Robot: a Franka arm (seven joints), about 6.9 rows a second.
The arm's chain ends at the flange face. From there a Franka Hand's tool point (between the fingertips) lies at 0.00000 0.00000 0.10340 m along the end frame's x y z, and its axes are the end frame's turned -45 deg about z.
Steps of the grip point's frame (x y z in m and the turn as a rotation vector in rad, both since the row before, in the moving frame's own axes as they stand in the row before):
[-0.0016, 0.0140, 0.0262, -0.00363, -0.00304, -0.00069]
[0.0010, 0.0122, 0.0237, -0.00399, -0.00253, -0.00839]
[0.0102, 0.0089, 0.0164, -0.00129, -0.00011, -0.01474]
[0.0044, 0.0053, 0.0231, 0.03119, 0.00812, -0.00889]
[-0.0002, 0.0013, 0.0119, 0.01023, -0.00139, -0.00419]
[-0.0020, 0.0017, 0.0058, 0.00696, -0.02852, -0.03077]
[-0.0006, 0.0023, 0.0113, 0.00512, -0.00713, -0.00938]
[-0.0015, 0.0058, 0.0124, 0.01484, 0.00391, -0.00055]
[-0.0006, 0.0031, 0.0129, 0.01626, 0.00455, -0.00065]
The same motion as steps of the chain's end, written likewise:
[0.0087, 0.0105, 0.0262, -0.00472, 0.00042, -0.00069]
[0.0092, 0.0074, 0.0237, -0.00461, 0.00103, -0.00839]
[0.0134, -0.0010, 0.0164, -0.00099, 0.00083, -0.01474]
[0.0086, 0.0035, 0.0232, 0.02780, -0.01631, -0.00889]
[0.0016, 0.0017, 0.0119, 0.00625, -0.00822, -0.00419]
[0.0024, 0.0010, 0.0058, -0.01525, -0.02509, -0.03077]
[0.0021, 0.0019, 0.0113, -0.00142, -0.00866, -0.00938]
[0.0038, 0.0065, 0.0124, 0.01326, -0.00773, -0.00055]
[0.0026, 0.0041, 0.0129, 0.01471, -0.00828, -0.00065]

